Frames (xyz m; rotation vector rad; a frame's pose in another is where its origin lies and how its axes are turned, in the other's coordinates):
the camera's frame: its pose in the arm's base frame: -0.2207 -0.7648 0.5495 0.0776 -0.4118 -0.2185
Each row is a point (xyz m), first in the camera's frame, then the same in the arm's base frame.
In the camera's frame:
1: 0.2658 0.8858 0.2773
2: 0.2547 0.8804 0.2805
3: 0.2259 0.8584 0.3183
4: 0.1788 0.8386 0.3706
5: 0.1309 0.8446 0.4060
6: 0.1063 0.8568 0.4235
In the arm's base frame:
1: 0.0770 0.0290 1.0114
2: 0.0647 0.0262 1.0094
3: 0.0194 0.0101 1.0302
4: -0.0477 -0.0001 1.0573
5: -0.1037 0.0155 1.0718
6: -0.1304 0.0324 1.0797

